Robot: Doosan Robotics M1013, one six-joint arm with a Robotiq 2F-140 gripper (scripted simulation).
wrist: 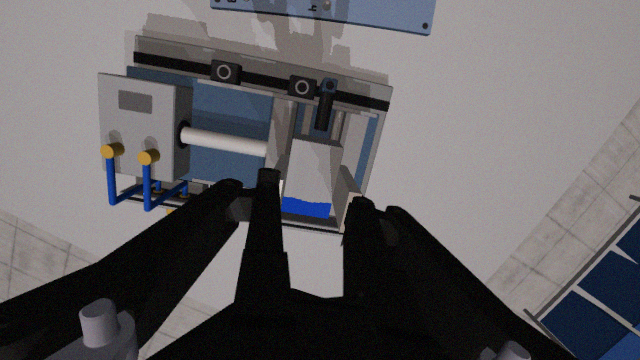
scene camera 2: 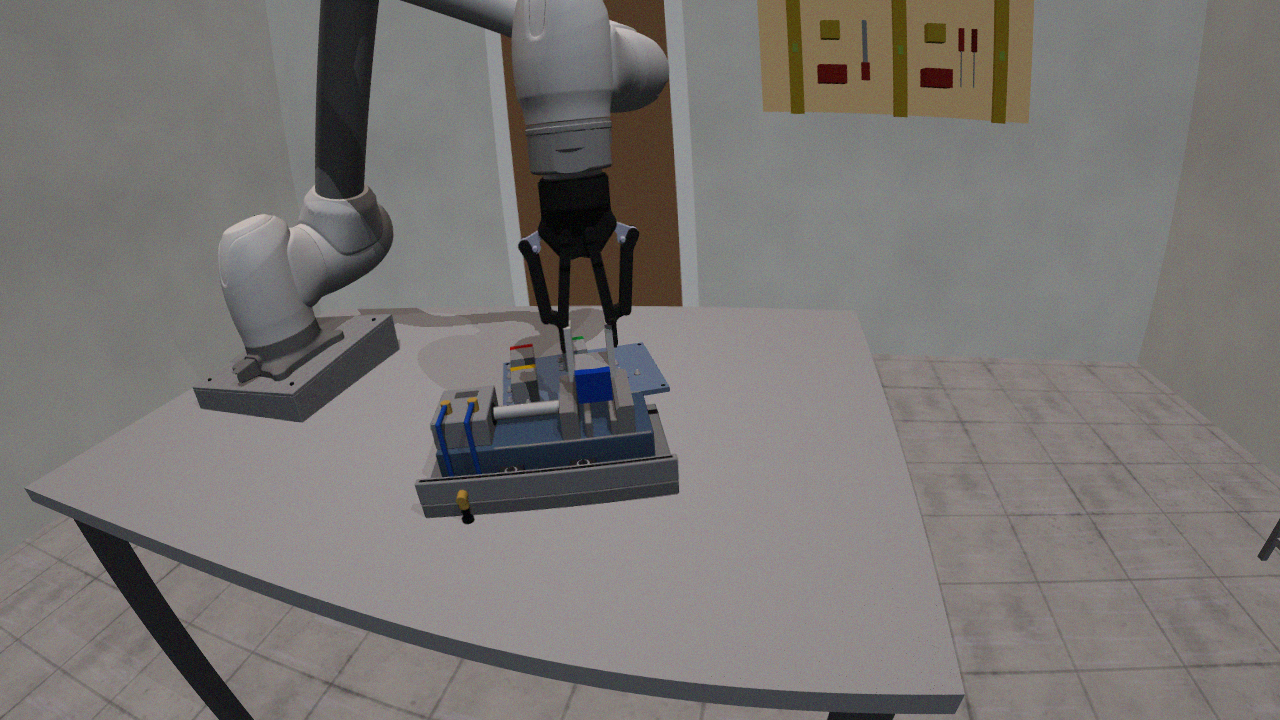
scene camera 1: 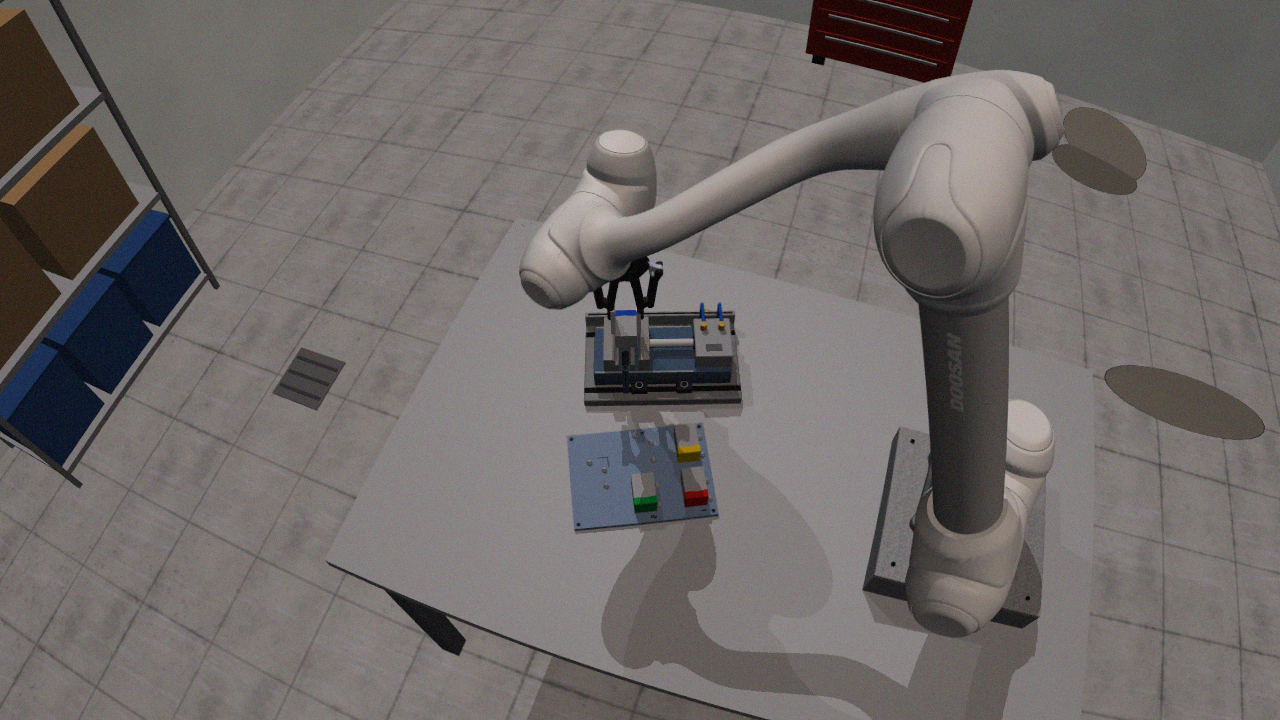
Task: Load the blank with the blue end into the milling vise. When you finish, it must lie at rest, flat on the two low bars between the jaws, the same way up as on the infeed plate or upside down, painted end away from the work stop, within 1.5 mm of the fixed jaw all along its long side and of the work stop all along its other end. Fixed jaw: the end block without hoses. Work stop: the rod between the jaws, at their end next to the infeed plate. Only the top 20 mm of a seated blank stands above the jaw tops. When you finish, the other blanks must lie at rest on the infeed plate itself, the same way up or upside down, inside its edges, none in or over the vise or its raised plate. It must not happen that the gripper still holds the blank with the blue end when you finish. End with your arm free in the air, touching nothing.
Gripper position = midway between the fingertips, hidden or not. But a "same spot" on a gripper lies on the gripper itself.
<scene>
my gripper: wrist; scene camera 2 592,374; scene camera 1
yellow-ended blank: scene camera 2 524,383; scene camera 1 686,439; not seen in the wrist view (out of frame)
blue-ended blank: wrist; scene camera 2 592,372; scene camera 1
same spot on my gripper: [wrist: 123,299] = [scene camera 1: 652,277]
same spot on blue-ended blank: [scene camera 1: 625,320] = [wrist: 310,188]
</scene>
